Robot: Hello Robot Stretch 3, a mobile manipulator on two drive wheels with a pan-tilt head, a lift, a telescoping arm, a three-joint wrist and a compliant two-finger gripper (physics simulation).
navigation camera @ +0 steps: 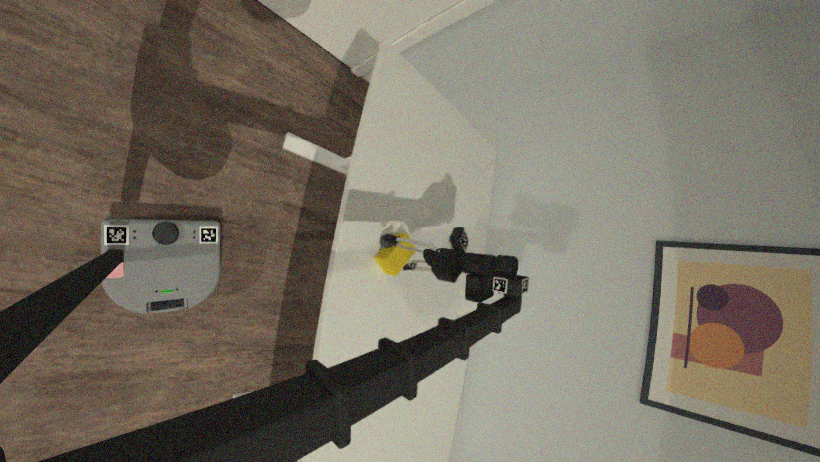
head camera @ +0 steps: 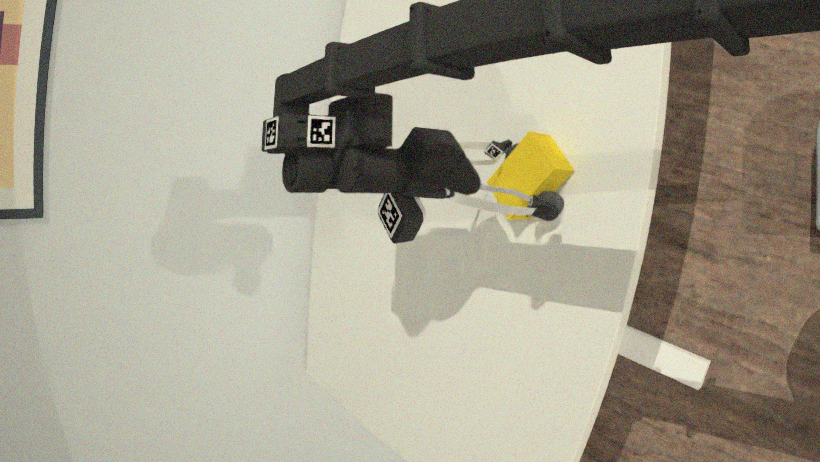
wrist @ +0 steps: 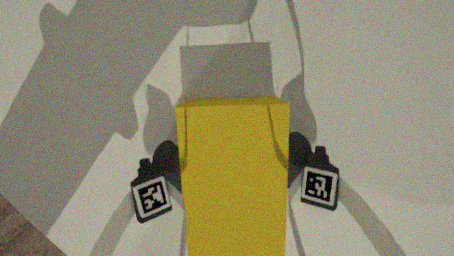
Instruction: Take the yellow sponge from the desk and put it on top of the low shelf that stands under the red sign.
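Pixels of known places: gripper, fingertip midpoint: (navigation camera: 390,251); robot's base, link origin: (navigation camera: 166,232).
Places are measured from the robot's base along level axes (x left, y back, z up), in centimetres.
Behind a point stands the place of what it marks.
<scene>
The yellow sponge (head camera: 530,163) {x -48.0, y 3.9, z 76.7 cm} (navigation camera: 393,261) {x -47.0, y 4.0, z 76.7 cm} (wrist: 235,200) is a plain block at the white desk (head camera: 459,373) {x -65.0, y -28.3, z 72.0 cm} (navigation camera: 401,143) {x -53.0, y -29.5, z 72.0 cm} (wrist: 380,75), towards the floor-side edge. My gripper (head camera: 527,176) {x -50.2, y 2.0, z 72.0 cm} (navigation camera: 399,253) {x -50.2, y 2.0, z 72.0 cm} (wrist: 231,157) {x -50.2, y 2.0, z 72.0 cm} is shut on the sponge. In the wrist view the dark fingertips press against its left and right sides. The sponge's underside is hidden, so I cannot tell whether it touches the desk top. The low shelf and the red sign do not show in these views.
A pale wall (head camera: 143,344) {x -122.9, y -33.4, z 113.8 cm} (navigation camera: 602,143) {x -124.8, y -42.8, z 118.0 cm} stands behind the desk, with a framed picture (head camera: 8,114) {x -110.0, y 16.5, z 144.0 cm} (navigation camera: 734,344) {x -108.0, y 25.9, z 158.2 cm} on it. A white leg (head camera: 682,364) (navigation camera: 301,146) juts out below the desk's edge. My grey base (navigation camera: 166,269) {x 0.0, y 11.6, z 16.0 cm} stands on the wooden floor (head camera: 745,172) {x -38.1, y 7.7, z 0.0 cm} (navigation camera: 258,229) {x -35.1, y -1.5, z 0.1 cm}.
</scene>
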